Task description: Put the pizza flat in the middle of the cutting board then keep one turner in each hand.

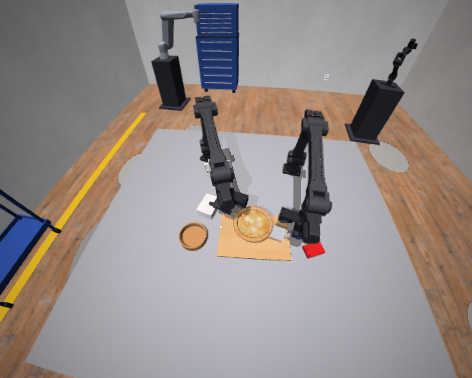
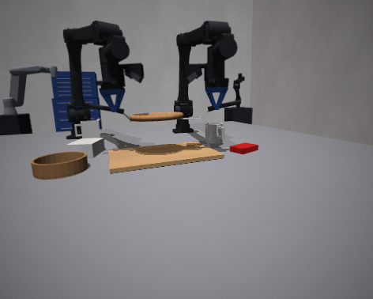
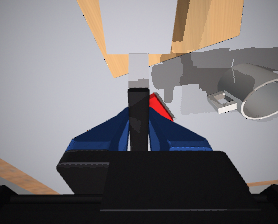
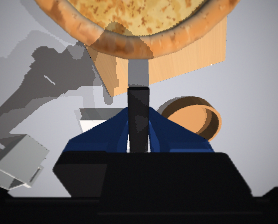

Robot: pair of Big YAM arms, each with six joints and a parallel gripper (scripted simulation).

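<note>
My right hand is 140 mm to the right of the pizza, 30 mm short of it and 30 mm above it. Also, from my right hand: wooden cutting board 160 mm below, 150 mm to the left, 30 mm ahead; wooden bowl 150 mm to the right, 150 mm below, 100 mm ahead.
</note>
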